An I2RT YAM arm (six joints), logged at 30 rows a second.
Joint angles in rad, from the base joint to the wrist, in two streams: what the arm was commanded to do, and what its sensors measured. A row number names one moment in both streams.
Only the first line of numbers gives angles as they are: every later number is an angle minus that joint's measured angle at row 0.
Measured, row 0:
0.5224 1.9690 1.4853 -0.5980 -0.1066 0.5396
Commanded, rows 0 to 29:
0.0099 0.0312 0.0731 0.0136 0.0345 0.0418
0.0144 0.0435 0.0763 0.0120 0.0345 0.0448
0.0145 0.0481 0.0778 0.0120 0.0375 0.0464
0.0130 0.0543 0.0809 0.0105 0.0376 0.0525
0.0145 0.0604 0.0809 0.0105 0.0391 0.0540
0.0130 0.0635 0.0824 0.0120 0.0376 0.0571
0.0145 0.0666 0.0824 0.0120 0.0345 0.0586
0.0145 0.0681 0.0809 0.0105 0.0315 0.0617
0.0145 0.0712 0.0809 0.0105 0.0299 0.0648
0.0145 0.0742 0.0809 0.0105 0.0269 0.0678
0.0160 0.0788 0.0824 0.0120 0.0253 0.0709
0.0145 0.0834 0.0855 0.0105 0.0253 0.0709
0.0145 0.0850 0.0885 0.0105 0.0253 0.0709
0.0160 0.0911 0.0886 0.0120 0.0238 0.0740
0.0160 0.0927 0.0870 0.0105 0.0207 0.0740
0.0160 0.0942 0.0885 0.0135 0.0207 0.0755
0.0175 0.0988 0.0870 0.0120 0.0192 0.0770
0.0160 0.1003 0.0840 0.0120 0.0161 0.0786
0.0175 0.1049 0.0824 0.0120 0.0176 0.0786
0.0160 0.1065 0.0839 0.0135 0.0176 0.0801
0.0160 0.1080 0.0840 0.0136 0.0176 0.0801
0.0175 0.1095 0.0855 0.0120 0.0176 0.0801
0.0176 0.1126 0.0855 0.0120 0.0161 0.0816
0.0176 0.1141 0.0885 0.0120 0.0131 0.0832
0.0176 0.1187 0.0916 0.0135 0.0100 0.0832
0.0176 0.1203 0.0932 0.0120 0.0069 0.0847
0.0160 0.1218 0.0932 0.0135 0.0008 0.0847
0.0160 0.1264 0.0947 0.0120 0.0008 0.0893
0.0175 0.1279 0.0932 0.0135 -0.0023 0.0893
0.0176 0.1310 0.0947 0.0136 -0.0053 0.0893
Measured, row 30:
0.0119 0.1148 0.0545 0.0012 0.0107 0.0683
